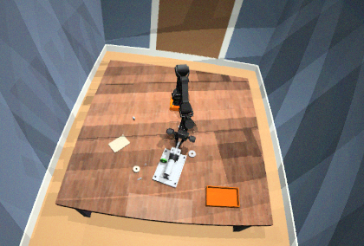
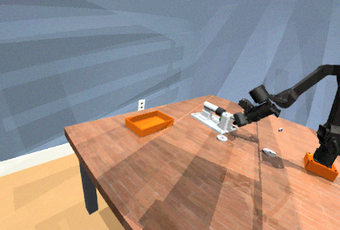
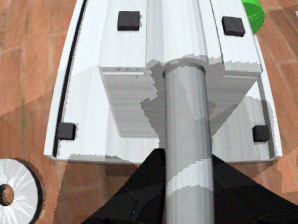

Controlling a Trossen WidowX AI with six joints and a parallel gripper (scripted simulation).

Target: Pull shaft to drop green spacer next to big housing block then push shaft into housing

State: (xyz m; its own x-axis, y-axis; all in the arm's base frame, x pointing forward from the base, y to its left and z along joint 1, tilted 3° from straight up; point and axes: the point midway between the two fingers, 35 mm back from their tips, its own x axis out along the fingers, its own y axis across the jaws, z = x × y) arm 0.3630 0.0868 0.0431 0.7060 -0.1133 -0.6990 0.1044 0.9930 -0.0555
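Right now the grey shaft is 6 cm ahead of my gripper tip, 2 cm above it and 1 cm to the right of it. Also, from my gripper tip: green spacer: 10 cm ahead, 6 cm to the right, 3 cm below; then grey washer: 10 cm to the left, 5 cm below, 1 cm behind; then small part: 25 cm ahead, 17 cm to the right, 5 cm below.
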